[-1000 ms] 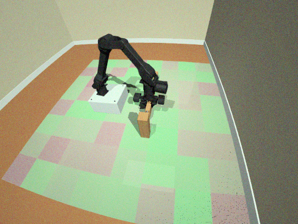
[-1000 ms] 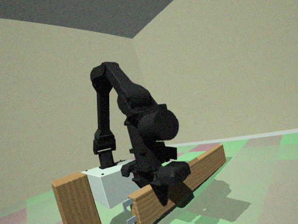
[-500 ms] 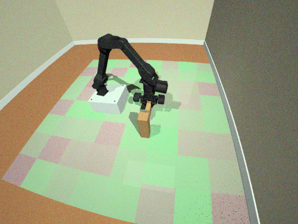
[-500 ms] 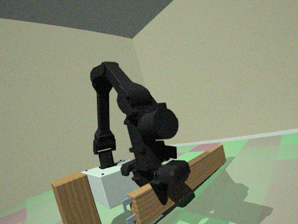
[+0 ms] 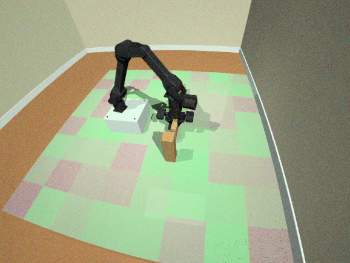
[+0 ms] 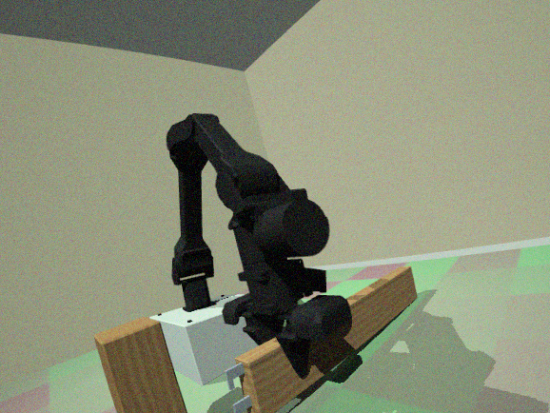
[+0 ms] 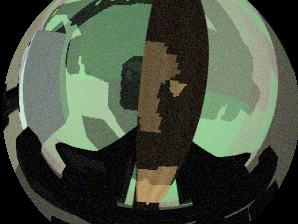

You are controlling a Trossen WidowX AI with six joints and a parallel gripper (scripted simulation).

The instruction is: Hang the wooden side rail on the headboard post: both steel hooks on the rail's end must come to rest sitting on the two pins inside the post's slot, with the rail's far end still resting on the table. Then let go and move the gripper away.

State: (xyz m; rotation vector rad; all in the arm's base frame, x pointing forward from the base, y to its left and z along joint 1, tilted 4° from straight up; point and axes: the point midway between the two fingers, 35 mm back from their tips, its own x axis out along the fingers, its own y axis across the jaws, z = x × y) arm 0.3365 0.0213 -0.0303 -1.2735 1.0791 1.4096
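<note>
The wooden headboard post lies 170 mm to the right of my gripper tip, 40 mm ahead of it and 40 mm above it.
</note>
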